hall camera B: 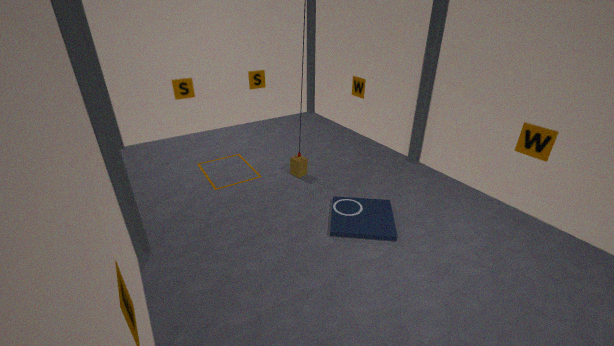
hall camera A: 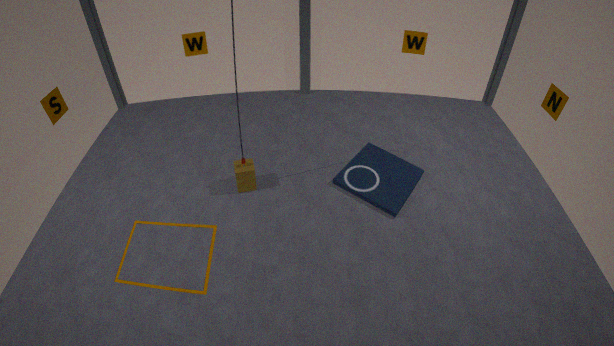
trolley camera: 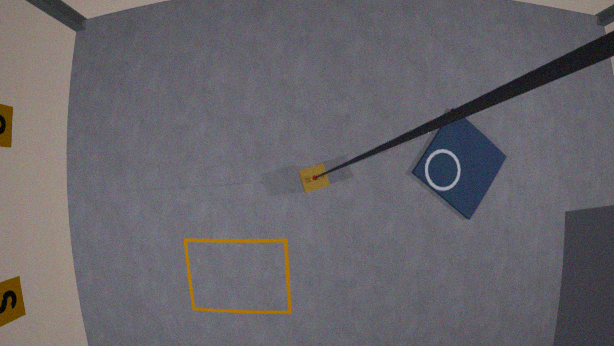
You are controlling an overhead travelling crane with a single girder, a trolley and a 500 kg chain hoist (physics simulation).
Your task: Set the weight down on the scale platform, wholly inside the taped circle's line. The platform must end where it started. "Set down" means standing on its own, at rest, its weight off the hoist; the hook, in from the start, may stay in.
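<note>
The yellow block weight [hall camera A: 246, 180] [hall camera B: 298, 167] [trolley camera: 311, 184] hangs upright with a slight lean, low over the floor; the gap below it is hard to judge. My gripper, the red hook [hall camera A: 243, 161] [hall camera B: 299, 154] [trolley camera: 315, 177], is in the top of the weight. The blue scale platform [hall camera A: 395, 175] [hall camera B: 375, 222] [trolley camera: 480, 160] lies flat on the floor, to the right of the weight in hall camera A and the trolley view, well apart from it. The white taped circle [hall camera A: 345, 178] [hall camera B: 348, 215] [trolley camera: 427, 170] is near one corner of the platform's top.
A yellow outlined rectangle [hall camera A: 175, 224] [hall camera B: 207, 176] [trolley camera: 235, 240] is marked on the floor. The dark chain [hall camera A: 237, 100] [hall camera B: 301, 75] [trolley camera: 390, 146] runs up from the hook. Walls with lettered signs and grey posts stand around. A dark grey surface [trolley camera: 590, 275] shows at the trolley view's lower right.
</note>
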